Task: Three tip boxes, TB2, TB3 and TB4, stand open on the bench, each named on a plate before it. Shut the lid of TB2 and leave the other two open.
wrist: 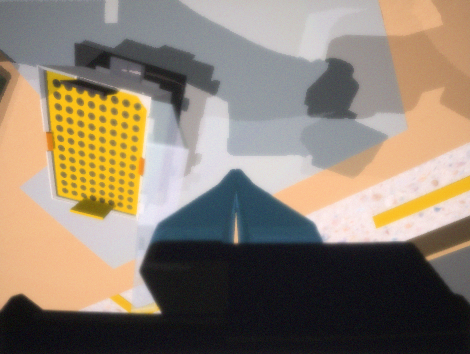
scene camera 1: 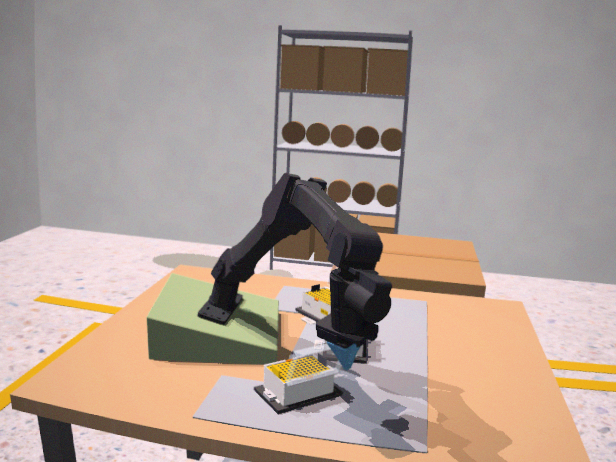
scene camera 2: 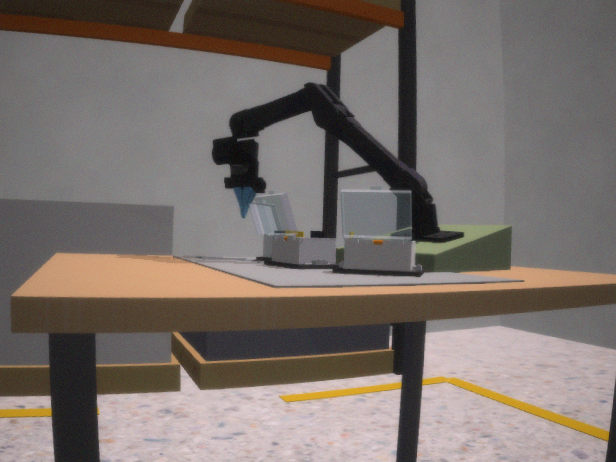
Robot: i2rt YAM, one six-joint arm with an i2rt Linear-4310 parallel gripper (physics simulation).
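Pixels of known places: gripper, fingertip midpoint: (wrist: 235,177) (scene camera 1: 347,368) (scene camera 2: 243,217); arm's base at its link origin: (scene camera 1: 220,306) (scene camera 2: 426,237).
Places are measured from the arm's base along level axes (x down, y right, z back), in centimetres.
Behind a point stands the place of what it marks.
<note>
My gripper (scene camera 1: 348,369) @[y 32.0, x -3.6, z -34.0 cm] (scene camera 2: 243,217) @[y 32.0, x -3.6, z -34.0 cm] (wrist: 235,177) @[y 32.0, x -3.6, z -34.0 cm] is shut, its blue fingertips together with nothing between them. One box (scene camera 1: 300,382) @[y 32.4, x 0.3, z -25.1 cm] (wrist: 95,145) stands nearest camera 1, open, with yellow tips; its clear lid (wrist: 165,180) @[y 28.9, x -7.4, z -32.4 cm] is raised, left of my fingers in the wrist view. A middle box is mostly hidden behind my gripper in scene view 1. The far box (scene camera 1: 315,304) @[y -14.5, x 2.7, z -22.5 cm] (scene camera 2: 377,254) @[y -20.4, x 3.4, z -28.6 cm] has its lid (scene camera 2: 376,212) @[y -23.0, x -3.8, z -30.9 cm] upright. In scene view 2, two tilted lids overlap just right of my fingertips; contact is unclear. The name plates cannot be read.
The boxes stand on a grey mat (scene camera 1: 225,400) @[y 31.7, x 7.0, z -9.8 cm] (scene camera 2: 465,280) @[y -34.9, x 7.0, z -21.0 cm] on the wooden bench (scene camera 1: 125,380) @[y 29.2, x 7.3, z 13.5 cm] (scene camera 2: 125,280) @[y -25.0, x 7.3, z -72.3 cm]. My arm's base is on a green wedge (scene camera 1: 200,340) @[y 16.5, x 1.7, z 0.2 cm] (scene camera 2: 470,252) @[y -14.7, x 3.1, z 0.3 cm]. A shelf rack (scene camera 1: 276,200) and a second table (scene camera 1: 430,272) stand behind in scene view 1.
</note>
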